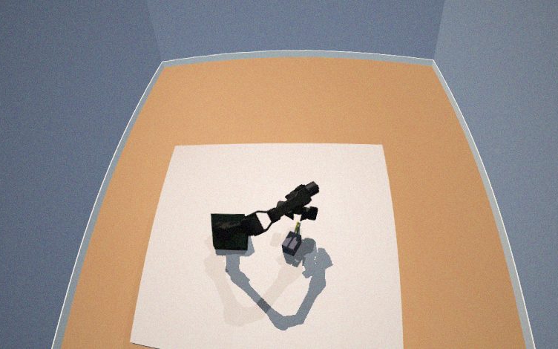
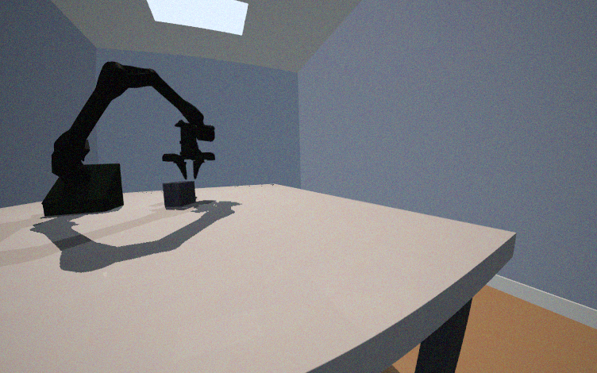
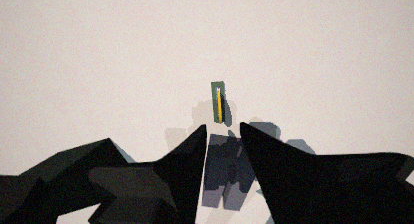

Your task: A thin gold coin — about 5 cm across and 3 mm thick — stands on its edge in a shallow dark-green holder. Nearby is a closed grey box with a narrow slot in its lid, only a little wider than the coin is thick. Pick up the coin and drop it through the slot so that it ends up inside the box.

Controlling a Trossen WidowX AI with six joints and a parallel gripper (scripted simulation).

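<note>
Right now my gripper tip is 6 cm above the gold coin.
</note>
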